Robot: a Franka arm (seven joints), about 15 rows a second.
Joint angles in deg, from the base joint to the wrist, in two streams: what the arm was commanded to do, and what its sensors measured. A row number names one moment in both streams.
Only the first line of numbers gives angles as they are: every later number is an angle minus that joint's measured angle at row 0.
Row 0, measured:
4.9, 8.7, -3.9, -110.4, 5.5, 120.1, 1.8
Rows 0 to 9, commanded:
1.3, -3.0, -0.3, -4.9, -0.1, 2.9, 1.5
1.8, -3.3, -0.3, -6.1, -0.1, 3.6, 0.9
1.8, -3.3, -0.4, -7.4, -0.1, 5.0, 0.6
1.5, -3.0, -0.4, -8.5, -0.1, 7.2, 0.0
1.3, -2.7, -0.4, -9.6, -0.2, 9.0, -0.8
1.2, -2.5, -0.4, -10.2, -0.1, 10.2, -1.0
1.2, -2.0, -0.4, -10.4, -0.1, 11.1, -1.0
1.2, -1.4, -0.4, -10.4, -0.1, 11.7, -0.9
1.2, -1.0, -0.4, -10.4, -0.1, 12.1, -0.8
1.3, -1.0, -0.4, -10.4, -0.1, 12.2, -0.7
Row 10, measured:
1.0, -0.7, -0.2, -9.4, 0.0, 10.4, -0.2
